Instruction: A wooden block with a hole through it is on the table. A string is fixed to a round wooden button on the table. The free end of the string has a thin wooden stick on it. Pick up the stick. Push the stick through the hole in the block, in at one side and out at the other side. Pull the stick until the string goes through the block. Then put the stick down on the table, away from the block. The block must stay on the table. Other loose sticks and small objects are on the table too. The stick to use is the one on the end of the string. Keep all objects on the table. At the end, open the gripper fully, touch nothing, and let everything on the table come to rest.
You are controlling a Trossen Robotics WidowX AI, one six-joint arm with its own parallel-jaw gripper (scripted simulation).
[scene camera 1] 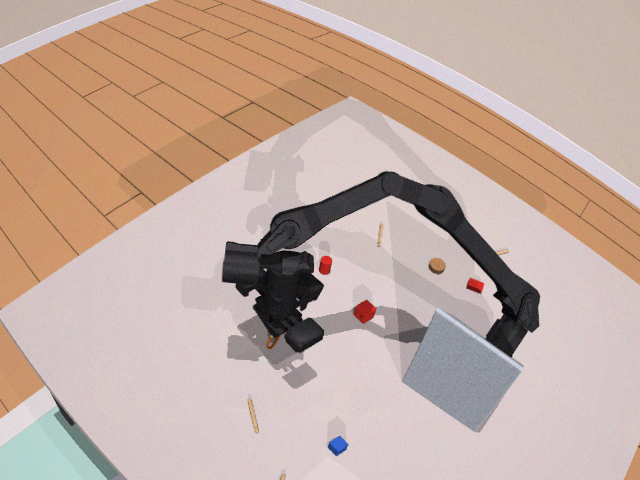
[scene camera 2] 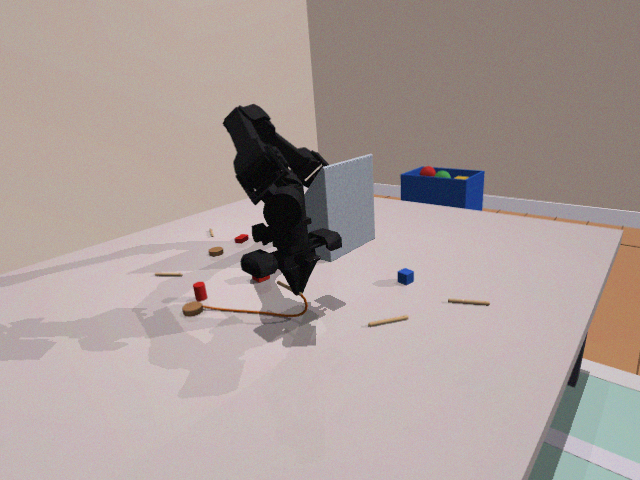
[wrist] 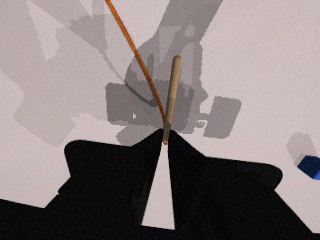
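Observation:
My gripper (scene camera 2: pixel 298 293), (scene camera 1: pixel 274 335), (wrist: pixel 165 133).

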